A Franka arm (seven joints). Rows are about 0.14 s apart.
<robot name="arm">
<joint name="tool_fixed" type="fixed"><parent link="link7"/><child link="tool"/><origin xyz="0 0 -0.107" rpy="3.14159 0 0"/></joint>
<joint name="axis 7" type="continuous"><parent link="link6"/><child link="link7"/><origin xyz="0.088 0 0" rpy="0 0 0"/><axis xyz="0 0 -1"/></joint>
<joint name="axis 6" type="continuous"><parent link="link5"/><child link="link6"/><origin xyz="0 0 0" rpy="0 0 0"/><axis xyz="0 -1 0"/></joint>
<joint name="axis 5" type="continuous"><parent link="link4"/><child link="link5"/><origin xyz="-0.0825 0 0.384" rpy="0 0 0"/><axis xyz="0 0 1"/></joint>
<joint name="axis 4" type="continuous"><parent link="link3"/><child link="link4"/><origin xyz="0.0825 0 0" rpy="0 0 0"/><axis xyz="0 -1 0"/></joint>
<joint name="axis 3" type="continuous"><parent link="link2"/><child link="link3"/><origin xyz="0 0 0.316" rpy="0 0 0"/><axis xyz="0 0 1"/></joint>
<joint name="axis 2" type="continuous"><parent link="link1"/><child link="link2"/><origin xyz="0 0 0" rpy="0 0 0"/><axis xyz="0 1 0"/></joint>
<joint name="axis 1" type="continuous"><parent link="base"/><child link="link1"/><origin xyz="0 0 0.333" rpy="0 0 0"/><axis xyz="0 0 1"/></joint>
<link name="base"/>
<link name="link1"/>
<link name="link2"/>
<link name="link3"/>
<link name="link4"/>
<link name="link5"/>
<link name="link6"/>
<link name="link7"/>
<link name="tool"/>
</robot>
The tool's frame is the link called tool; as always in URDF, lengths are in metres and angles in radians. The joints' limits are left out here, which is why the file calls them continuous.
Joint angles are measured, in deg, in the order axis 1, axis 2, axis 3, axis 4, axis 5, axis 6, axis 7. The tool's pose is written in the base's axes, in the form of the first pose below.
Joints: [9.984 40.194 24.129 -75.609 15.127 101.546 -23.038]
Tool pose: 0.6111 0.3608 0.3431 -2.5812 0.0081 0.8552
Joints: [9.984 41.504 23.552 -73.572 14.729 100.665 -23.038]
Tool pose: 0.6204 0.3549 0.3406 -2.5840 0.0115 0.8482
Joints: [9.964 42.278 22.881 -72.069 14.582 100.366 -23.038]
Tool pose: 0.6289 0.3486 0.3407 -2.5909 0.0079 0.8356
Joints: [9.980 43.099 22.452 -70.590 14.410 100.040 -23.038]
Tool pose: 0.6358 0.3445 0.3406 -2.5954 0.0042 0.8274
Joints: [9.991 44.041 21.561 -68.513 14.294 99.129 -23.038]
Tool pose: 0.6455 0.3361 0.3418 -2.6021 0.0040 0.8151
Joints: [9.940 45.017 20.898 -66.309 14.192 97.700 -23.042]
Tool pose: 0.6535 0.3286 0.3437 -2.6036 0.0080 0.8086
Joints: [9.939 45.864 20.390 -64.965 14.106 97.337 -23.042]
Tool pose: 0.6596 0.3236 0.3419 -2.6071 0.0079 0.7999
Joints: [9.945 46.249 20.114 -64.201 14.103 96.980 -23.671]
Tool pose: 0.6625 0.3209 0.3420 -2.6082 0.0027 0.8057
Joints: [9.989 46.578 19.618 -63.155 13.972 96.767 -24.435]
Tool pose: 0.6674 0.3167 0.3445 -2.6172 -0.0084 0.8099
